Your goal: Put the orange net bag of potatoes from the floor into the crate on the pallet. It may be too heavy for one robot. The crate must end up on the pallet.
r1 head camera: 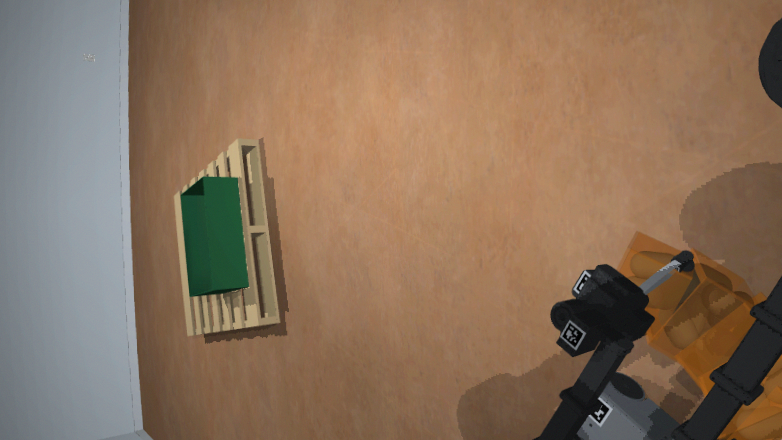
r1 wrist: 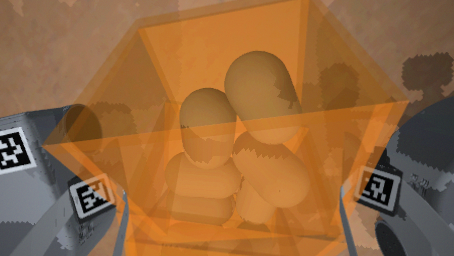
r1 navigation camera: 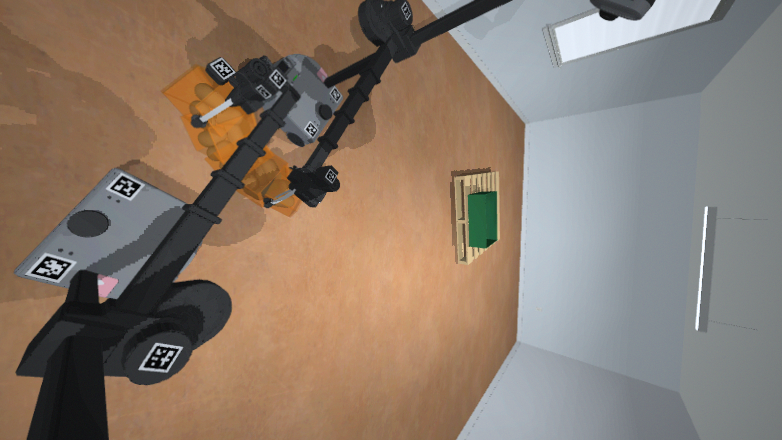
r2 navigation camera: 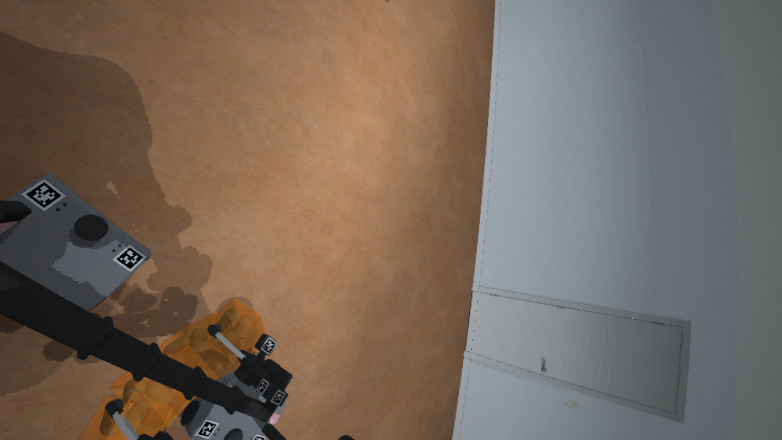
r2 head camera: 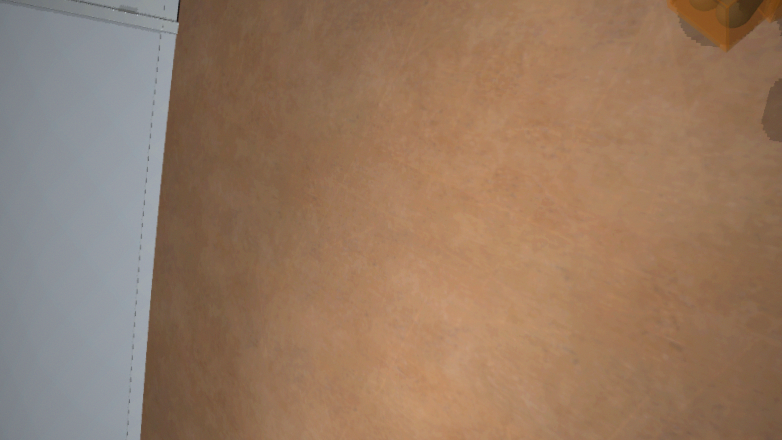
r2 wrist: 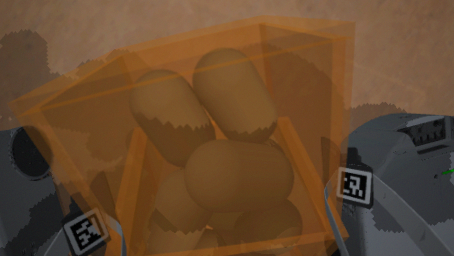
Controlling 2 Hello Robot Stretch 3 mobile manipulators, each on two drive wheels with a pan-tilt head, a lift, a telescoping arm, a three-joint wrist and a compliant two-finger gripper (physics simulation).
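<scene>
The orange net bag of potatoes (r1 head camera: 664, 333) (r1 navigation camera: 218, 120) (r1 wrist: 265, 95) (r2 head camera: 724, 27) (r2 navigation camera: 191, 350) (r2 wrist: 225, 90) hangs between the two robots; its offset shadow suggests it is off the floor, height unclear. My r1 gripper (r1 navigation camera: 216, 111) (r1 wrist: 232, 235) is shut on one end. My r2 gripper (r1 head camera: 664, 273) (r2 navigation camera: 229, 344) (r2 wrist: 225, 235) is shut on the other end. The green crate (r1 head camera: 224, 235) (r1 navigation camera: 481, 218) stands upright on the wooden pallet (r1 head camera: 253, 309) (r1 navigation camera: 462, 221), away from the bag. Crate and pallet do not show in the r2 views.
The r1 base (r1 navigation camera: 153, 210) and the r2 base (r1 navigation camera: 306, 103) (r2 navigation camera: 109, 279) stand on opposite sides of the bag. A wall (r1 head camera: 65, 218) (r1 navigation camera: 601, 246) rises behind the pallet. A closed door (r2 navigation camera: 590, 355) shows in the r2 navigation view.
</scene>
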